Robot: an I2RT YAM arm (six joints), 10 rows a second.
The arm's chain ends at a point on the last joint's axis. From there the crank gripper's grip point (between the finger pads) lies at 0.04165 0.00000 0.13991 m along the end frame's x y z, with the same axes.
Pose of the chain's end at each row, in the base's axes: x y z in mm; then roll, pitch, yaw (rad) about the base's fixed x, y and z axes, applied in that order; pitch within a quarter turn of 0, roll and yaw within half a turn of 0:
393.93, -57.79, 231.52, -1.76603, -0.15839, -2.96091
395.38, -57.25, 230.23, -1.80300, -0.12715, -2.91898
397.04, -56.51, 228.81, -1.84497, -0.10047, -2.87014
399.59, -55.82, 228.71, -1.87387, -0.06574, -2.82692
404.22, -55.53, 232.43, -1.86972, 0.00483, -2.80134
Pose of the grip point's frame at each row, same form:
373.92, -200.97, 211.29, -1.76603, -0.15839, -2.96091
381.16, -200.07, 203.57, -1.80300, -0.12715, -2.91898
389.57, -198.39, 195.30, -1.84497, -0.10047, -2.87014
398.79, -196.51, 189.78, -1.87387, -0.06574, -2.82692
409.77, -195.40, 191.03, -1.86972, 0.00483, -2.80134

